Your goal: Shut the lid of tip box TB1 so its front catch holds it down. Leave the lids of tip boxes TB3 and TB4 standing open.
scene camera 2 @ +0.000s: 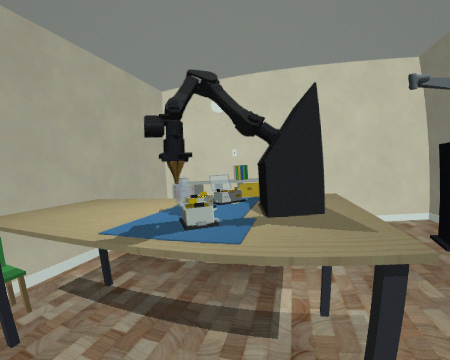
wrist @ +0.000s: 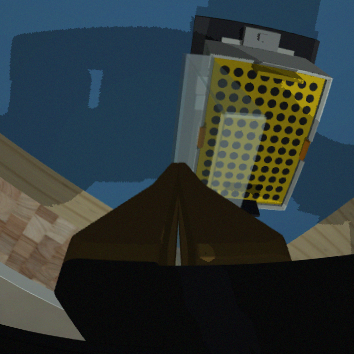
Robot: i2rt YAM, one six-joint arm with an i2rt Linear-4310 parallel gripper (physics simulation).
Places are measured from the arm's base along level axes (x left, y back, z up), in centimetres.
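Pixels of known places: gripper, fingertip midpoint: [scene camera 2: 176, 184] [wrist: 177, 174]; arm's base, link origin: [scene camera 2: 276, 138].
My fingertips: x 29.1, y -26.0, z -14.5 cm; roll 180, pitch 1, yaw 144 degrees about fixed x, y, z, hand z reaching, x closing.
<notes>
For each thing: its top centre in the pictures, then the offset to it from my fingertips. Level surfaces: height alone.
- Tip box TB1, top centre: [wrist: 273, 150] [scene camera 2: 199, 202] dz -6.6, dx -3.8, dy +6.0 cm
- white box with a yellow perforated rack, top centre: [wrist: 260, 154] [scene camera 2: 195, 200] dz -5.8, dx -2.9, dy +5.2 cm
- tip box, top centre: [scene camera 2: 228, 189] dz -6.6, dx -44.3, dy -5.0 cm
- blue mat, surface height: dz -13.2 cm
- wooden table, surface height: dz -13.5 cm
Tip box TB1 [wrist: 237, 52] [scene camera 2: 198, 216], a white box with a yellow perforated rack [wrist: 283, 118], stands on the blue mat; its label [wrist: 261, 37] is partly readable. Its clear lid [wrist: 187, 95] [scene camera 2: 184, 187] is raised at one side, roughly upright in the scene view, and its pale panel overlaps part of the rack in the wrist view. My gripper [wrist: 177, 174] [scene camera 2: 176, 183] is shut and empty, its tips close beside the lid's outer side; whether they touch it is unclear. Farther back, another tip box [scene camera 2: 228, 195] has its clear lid [scene camera 2: 220, 182] standing open; its label is unreadable.
The blue mat [scene camera 2: 145, 228] [wrist: 60, 135] lies on the wooden table [scene camera 2: 320, 240]. A tall black stand [scene camera 2: 295, 170] carries the arm at the right. Behind are a yellow box [scene camera 2: 249, 189] and several coloured books [scene camera 2: 241, 172].
</notes>
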